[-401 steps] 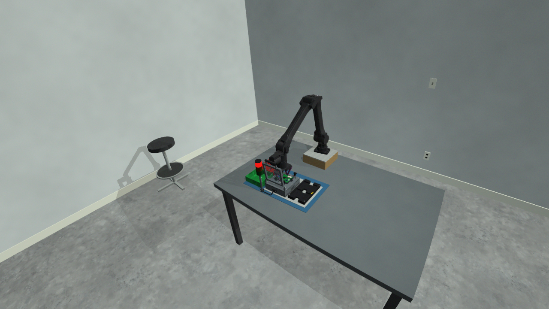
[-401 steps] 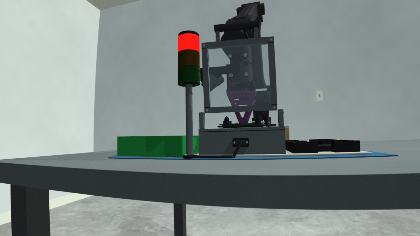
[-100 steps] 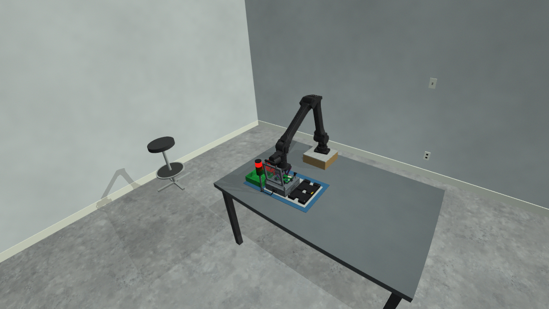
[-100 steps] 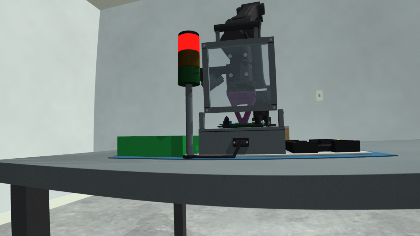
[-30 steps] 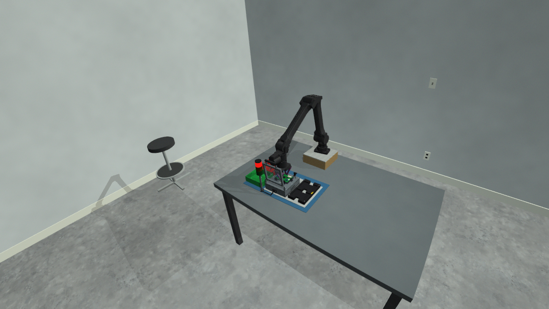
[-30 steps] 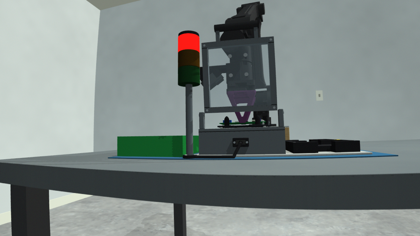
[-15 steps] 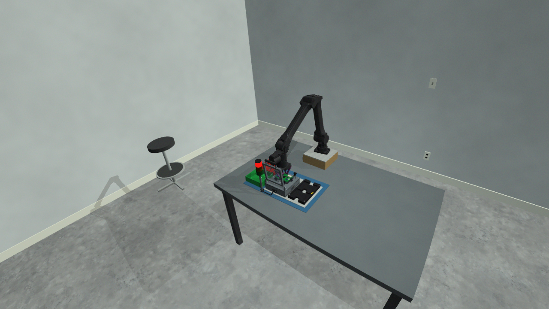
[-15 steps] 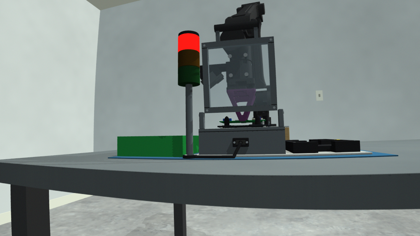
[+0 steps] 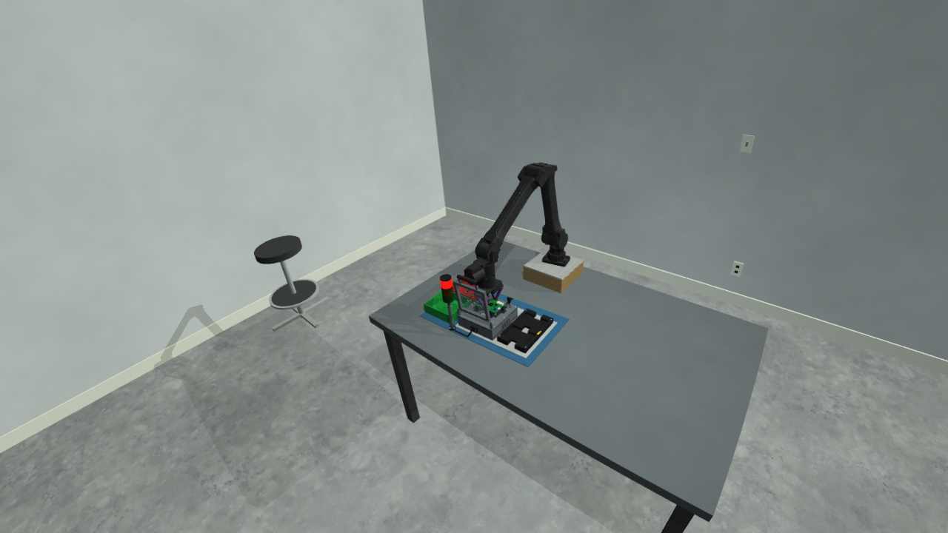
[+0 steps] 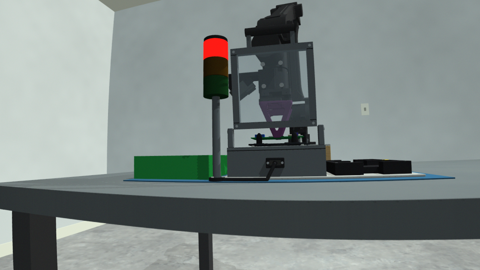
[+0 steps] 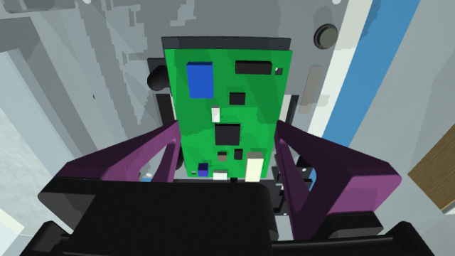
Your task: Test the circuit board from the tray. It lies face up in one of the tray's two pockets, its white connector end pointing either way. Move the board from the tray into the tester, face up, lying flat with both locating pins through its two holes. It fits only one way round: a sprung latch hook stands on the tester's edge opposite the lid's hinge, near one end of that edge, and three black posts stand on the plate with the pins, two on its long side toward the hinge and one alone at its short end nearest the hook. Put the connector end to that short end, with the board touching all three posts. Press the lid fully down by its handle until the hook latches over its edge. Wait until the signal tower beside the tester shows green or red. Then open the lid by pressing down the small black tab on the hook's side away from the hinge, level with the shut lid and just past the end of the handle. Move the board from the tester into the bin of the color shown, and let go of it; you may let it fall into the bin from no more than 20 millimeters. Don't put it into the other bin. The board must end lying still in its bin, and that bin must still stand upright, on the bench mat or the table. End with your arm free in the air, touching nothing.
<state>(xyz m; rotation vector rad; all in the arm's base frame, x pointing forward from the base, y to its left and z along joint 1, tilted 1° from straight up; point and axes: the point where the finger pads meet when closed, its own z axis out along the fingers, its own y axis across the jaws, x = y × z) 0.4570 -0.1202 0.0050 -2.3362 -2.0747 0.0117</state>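
My gripper is now 10 mm short of the black tester plate, 10 mm to the right of it and 20 mm above it. From my hand the other things lie so: green circuit board (right at my hand); black latch hook (50 mm behind, 70 mm to the left); clear lid (110 mm ahead, 10 mm to the right, 100 mm above).
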